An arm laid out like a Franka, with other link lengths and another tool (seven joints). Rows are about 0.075 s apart.
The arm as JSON. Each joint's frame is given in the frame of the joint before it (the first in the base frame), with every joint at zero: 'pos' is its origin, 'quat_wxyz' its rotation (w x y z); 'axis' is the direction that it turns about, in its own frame. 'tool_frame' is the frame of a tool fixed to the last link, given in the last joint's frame.
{
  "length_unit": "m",
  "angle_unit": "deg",
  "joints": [
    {
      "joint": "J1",
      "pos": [
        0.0,
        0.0,
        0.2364
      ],
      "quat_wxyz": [
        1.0,
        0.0,
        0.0,
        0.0
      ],
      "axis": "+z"
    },
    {
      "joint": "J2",
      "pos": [
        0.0,
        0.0,
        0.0
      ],
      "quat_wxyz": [
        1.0,
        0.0,
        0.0,
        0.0
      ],
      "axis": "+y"
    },
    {
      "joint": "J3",
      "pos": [
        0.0,
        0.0,
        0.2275
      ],
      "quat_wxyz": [
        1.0,
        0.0,
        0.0,
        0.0
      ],
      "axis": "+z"
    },
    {
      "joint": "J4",
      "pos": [
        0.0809,
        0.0,
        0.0
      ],
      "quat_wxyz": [
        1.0,
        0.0,
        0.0,
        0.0
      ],
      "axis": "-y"
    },
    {
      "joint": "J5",
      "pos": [
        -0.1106,
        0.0,
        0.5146
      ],
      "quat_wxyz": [
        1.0,
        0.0,
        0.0,
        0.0
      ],
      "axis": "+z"
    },
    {
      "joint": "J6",
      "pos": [
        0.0,
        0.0,
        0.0
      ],
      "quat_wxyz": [
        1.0,
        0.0,
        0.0,
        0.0
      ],
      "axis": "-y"
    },
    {
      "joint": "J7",
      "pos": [
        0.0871,
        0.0,
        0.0
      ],
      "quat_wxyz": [
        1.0,
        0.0,
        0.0,
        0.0
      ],
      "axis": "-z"
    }
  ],
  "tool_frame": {
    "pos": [
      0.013,
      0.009,
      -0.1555
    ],
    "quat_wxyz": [
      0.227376,
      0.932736,
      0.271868,
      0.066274
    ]
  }
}
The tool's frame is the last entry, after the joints.
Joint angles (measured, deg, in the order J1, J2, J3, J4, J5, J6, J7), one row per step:
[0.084 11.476 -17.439 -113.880 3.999 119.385 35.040]
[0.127 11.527 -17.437 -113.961 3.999 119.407 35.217]
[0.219 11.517 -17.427 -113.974 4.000 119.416 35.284]
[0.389 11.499 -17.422 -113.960 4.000 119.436 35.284]
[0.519 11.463 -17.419 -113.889 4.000 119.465 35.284]
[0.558 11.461 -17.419 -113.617 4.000 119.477 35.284]
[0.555 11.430 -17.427 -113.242 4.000 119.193 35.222]
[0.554 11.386 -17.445 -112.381 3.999 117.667 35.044]
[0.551 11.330 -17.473 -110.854 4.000 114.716 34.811]
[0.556 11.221 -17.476 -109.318 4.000 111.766 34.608]
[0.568 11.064 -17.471 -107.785 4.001 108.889 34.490]
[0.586 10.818 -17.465 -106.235 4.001 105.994 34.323]
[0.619 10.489 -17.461 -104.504 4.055 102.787 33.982]
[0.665 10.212 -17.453 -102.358 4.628 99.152 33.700]
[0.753 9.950 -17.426 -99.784 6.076 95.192 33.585]
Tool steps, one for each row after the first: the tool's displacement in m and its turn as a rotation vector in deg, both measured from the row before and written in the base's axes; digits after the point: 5 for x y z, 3 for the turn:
[-0.00045 0.00056 -0.00137 0.001 0.113 -0.136]
[0.00033 0.00118 -0.00001 -0.002 -0.004 0.034]
[0.00082 0.00200 0.00038 -0.009 -0.050 0.176]
[0.00110 0.00143 0.00117 -0.029 -0.131 0.137]
[0.00189 0.00010 0.00276 -0.081 -0.274 0.055]
[0.00162 -0.00031 0.00369 -0.011 -0.123 0.073]
[0.00122 0.00018 0.00684 0.258 0.572 0.208]
[0.00113 0.00066 0.01167 0.532 1.269 0.290]
[0.00100 0.00114 0.01260 0.531 1.208 0.297]
[0.00088 0.00134 0.01345 0.498 1.098 0.230]
[0.00063 0.00155 0.01484 0.504 1.007 0.291]
[0.00033 0.00210 0.01747 0.627 1.021 0.470]
[0.00072 0.00369 0.02083 1.090 0.936 0.276]
[0.00156 0.00683 0.02501 1.841 0.608 -0.011]

